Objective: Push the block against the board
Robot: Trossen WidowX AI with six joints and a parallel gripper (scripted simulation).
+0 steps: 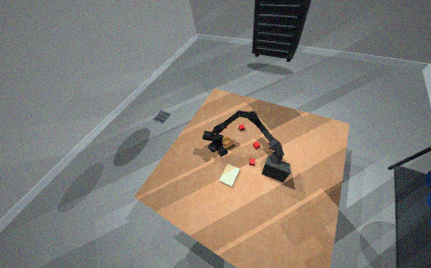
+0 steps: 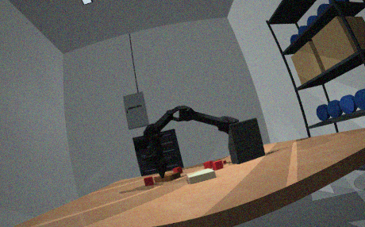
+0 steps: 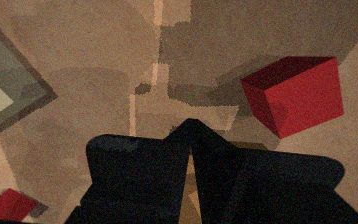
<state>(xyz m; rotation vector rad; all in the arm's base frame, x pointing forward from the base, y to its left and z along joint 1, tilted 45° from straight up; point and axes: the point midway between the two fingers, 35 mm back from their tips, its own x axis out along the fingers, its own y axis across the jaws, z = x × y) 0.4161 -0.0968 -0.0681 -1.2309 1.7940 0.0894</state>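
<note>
Right now my gripper tip is 30 mm past the square block, 80 mm to the left of it and 10 mm above it. Also, from my gripper tip: board: 140 mm behind, 170 mm to the left, 10 mm below.
</note>
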